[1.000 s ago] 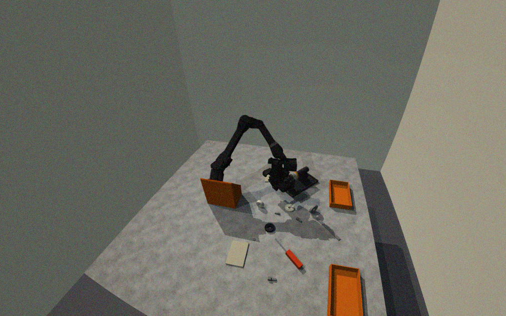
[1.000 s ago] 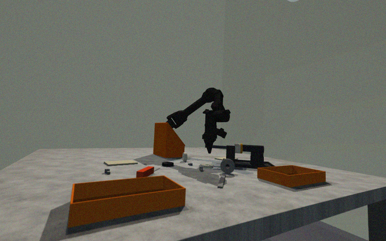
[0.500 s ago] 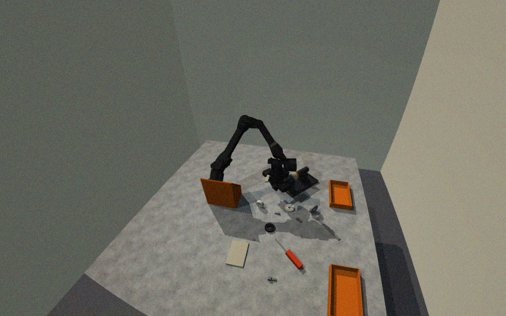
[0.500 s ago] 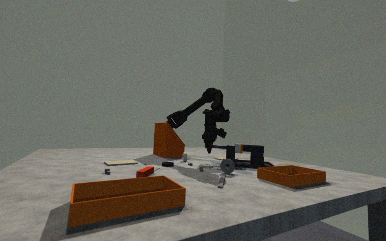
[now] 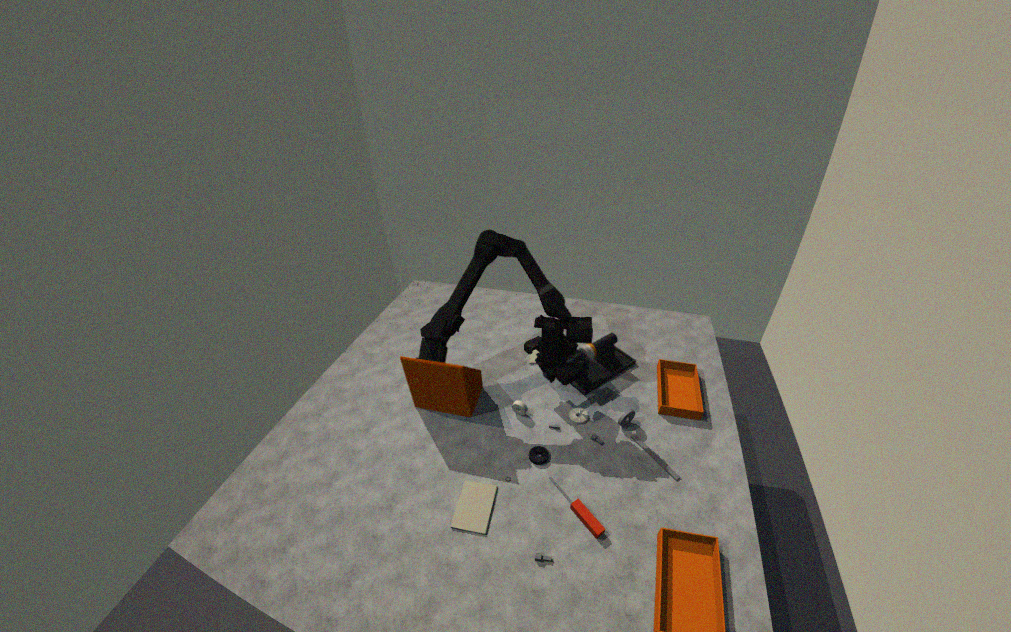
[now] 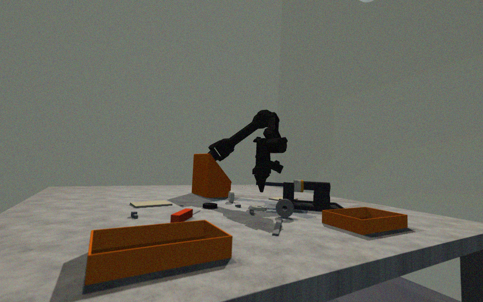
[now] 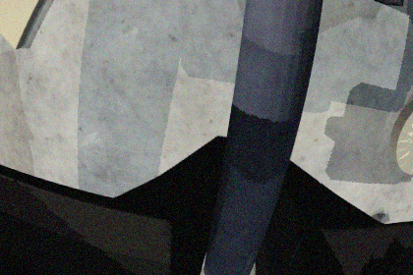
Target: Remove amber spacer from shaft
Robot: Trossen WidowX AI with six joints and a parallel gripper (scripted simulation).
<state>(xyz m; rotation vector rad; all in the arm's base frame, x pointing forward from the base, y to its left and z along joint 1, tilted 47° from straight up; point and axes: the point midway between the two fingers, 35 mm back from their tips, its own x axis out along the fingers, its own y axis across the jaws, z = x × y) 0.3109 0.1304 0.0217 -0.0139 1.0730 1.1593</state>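
The dark shaft is 40 mm ahead of my gripper tip, 50 mm to the left of it and 30 mm above it. From my gripper tip the other things lie so: amber spacer: 100 mm ahead, 120 mm to the left, 30 mm above; then white spacer: 90 mm ahead, 100 mm to the left, 30 mm above; then white ring: 90 mm ahead, 80 mm to the right, 40 mm below.
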